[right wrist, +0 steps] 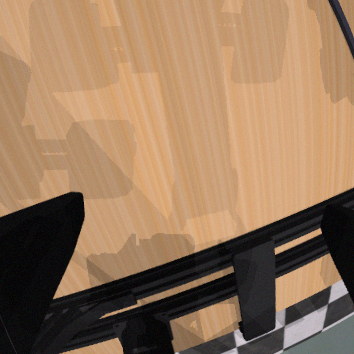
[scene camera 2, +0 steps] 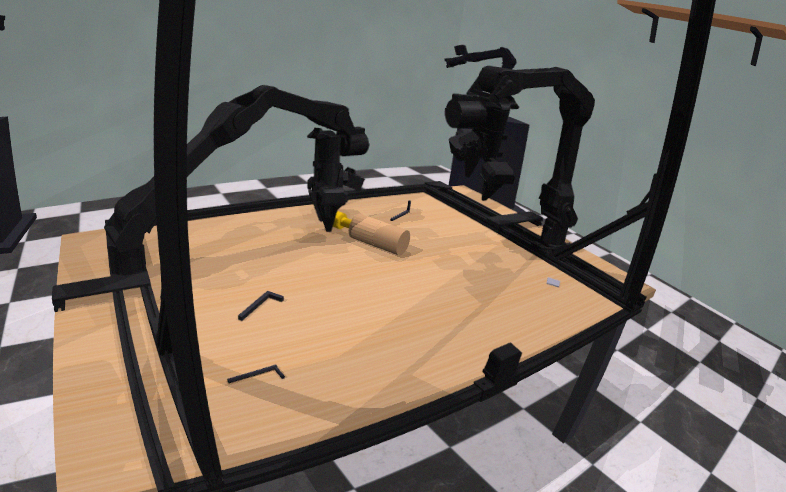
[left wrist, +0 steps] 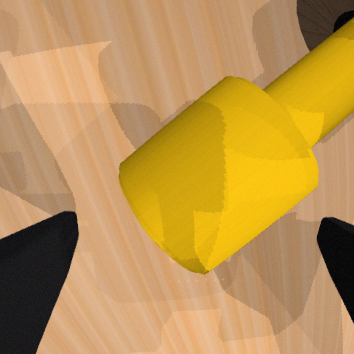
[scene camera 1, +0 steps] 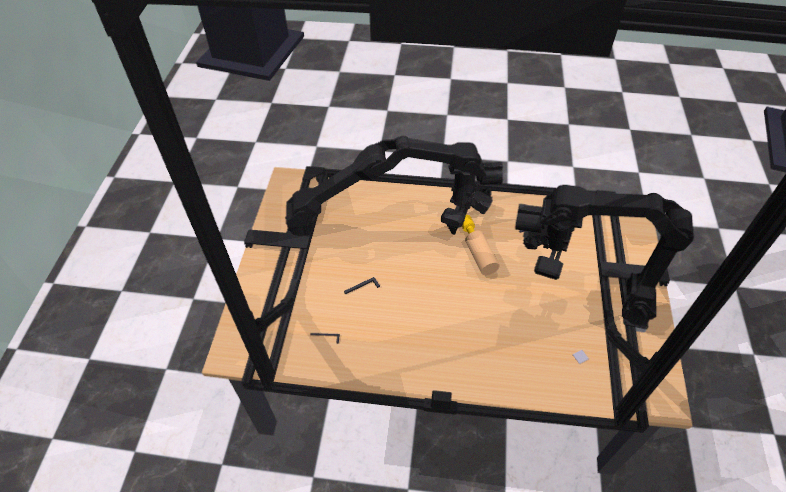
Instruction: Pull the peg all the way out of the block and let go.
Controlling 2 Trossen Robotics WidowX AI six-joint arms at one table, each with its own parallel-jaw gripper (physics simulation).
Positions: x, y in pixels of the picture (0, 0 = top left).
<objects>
The left gripper shows in scene camera 2 [324, 226], in the left wrist view and in scene camera 1; in the right wrist view it is out of frame. The right gripper shows in the right wrist view, in scene camera 2 and in scene camera 1 [554, 256]; in the left wrist view it is out of frame. The same spot on the left gripper: [left wrist: 43, 251] is [scene camera 1: 466, 210]. The same spot on the right gripper: [right wrist: 46, 233] is [scene camera 2: 482, 190].
</objects>
